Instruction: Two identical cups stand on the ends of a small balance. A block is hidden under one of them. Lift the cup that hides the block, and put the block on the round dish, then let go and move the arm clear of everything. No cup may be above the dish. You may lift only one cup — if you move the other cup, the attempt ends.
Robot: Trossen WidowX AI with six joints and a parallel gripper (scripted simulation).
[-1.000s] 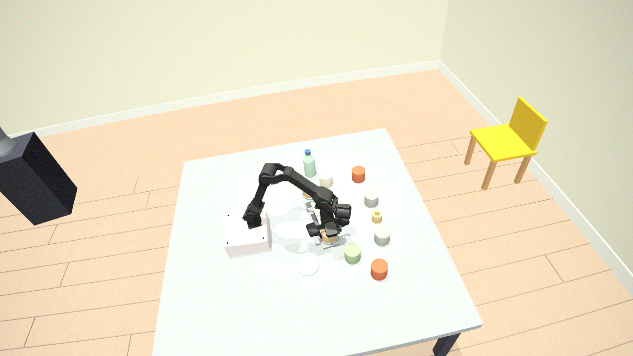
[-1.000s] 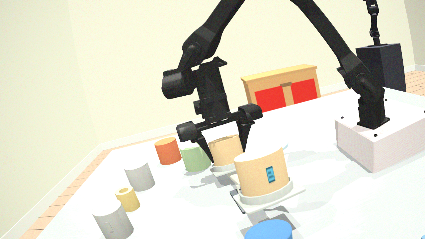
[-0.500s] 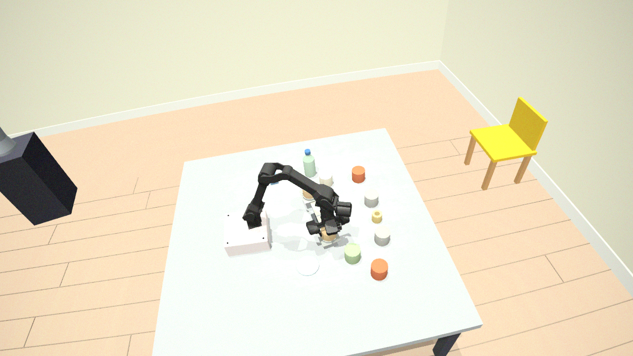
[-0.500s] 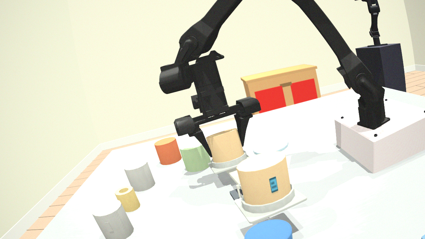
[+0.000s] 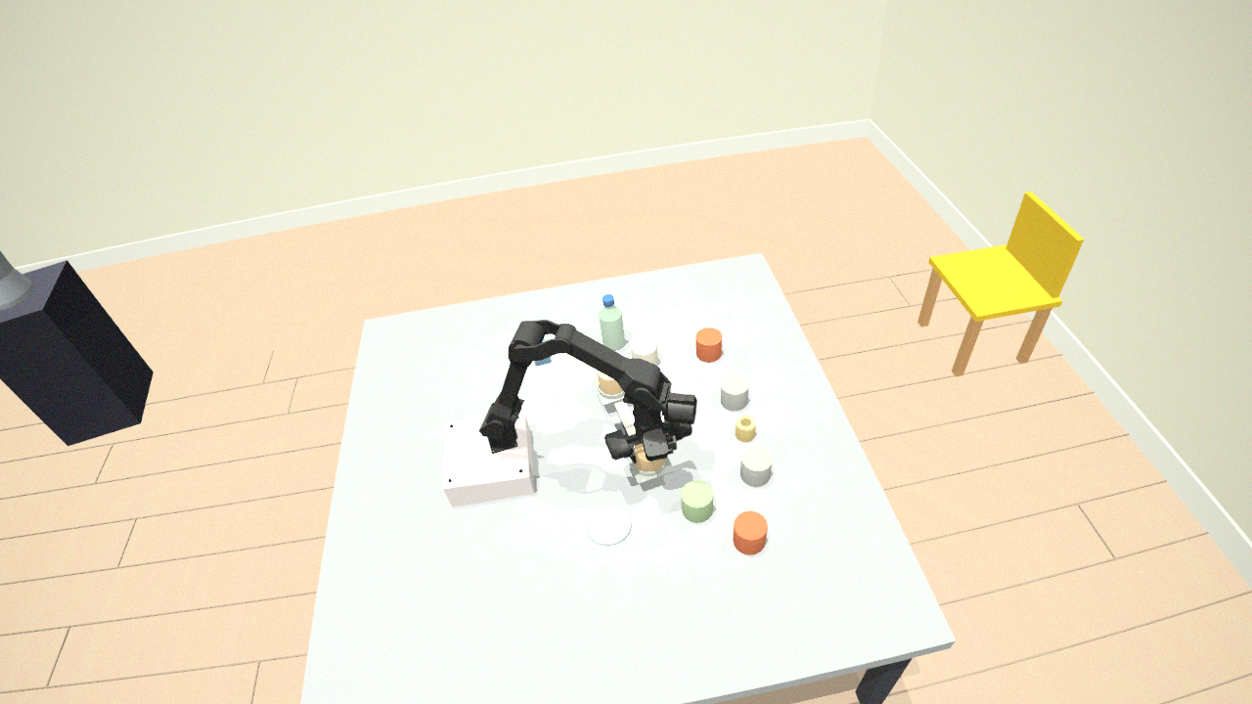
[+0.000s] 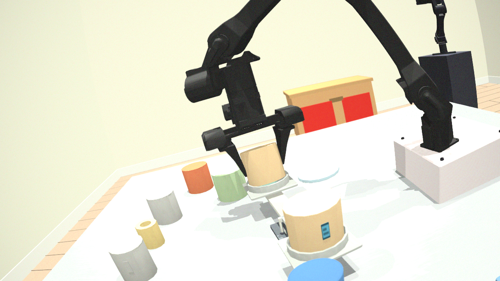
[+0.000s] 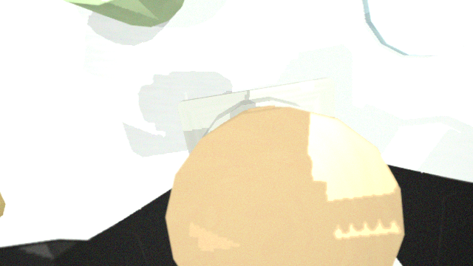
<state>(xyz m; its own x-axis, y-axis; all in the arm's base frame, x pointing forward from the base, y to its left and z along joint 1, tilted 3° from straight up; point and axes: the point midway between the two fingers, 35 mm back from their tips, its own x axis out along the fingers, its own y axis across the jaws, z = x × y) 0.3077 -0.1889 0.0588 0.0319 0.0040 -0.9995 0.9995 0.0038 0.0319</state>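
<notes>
Right now my gripper tip is 1 cm to the right of the teal block and 1 cm above it. From my gripper tip the other things lie so: green cylinder 8 cm ahead, 12 cm to the right, 4 cm below; balance 14 cm to the left, 4 cm below; pale blue round dish 14 cm behind, 9 cm to the right, 8 cm below.
</notes>
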